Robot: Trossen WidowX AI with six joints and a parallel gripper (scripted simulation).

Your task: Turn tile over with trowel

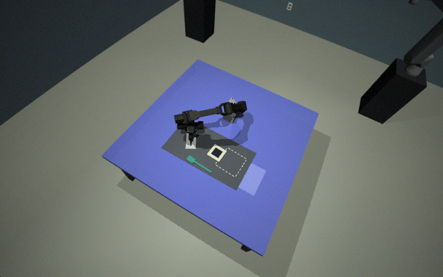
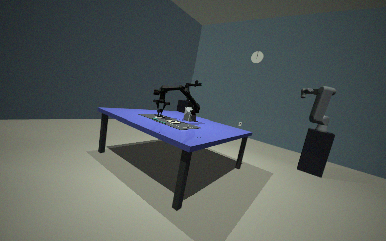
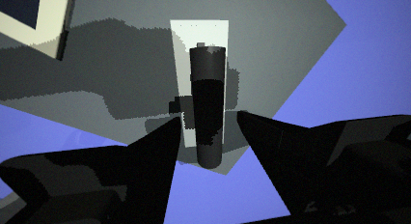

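Now: gripper tip 30 mm short of the dark mat, 180 mm to the right of it and 100 mm above it. Also, from my gripper tip: green trowel 170 mm ahead, 150 mm to the left, 80 mm below; then cream tile 20 mm ahead, 240 mm to the left, 80 mm below.
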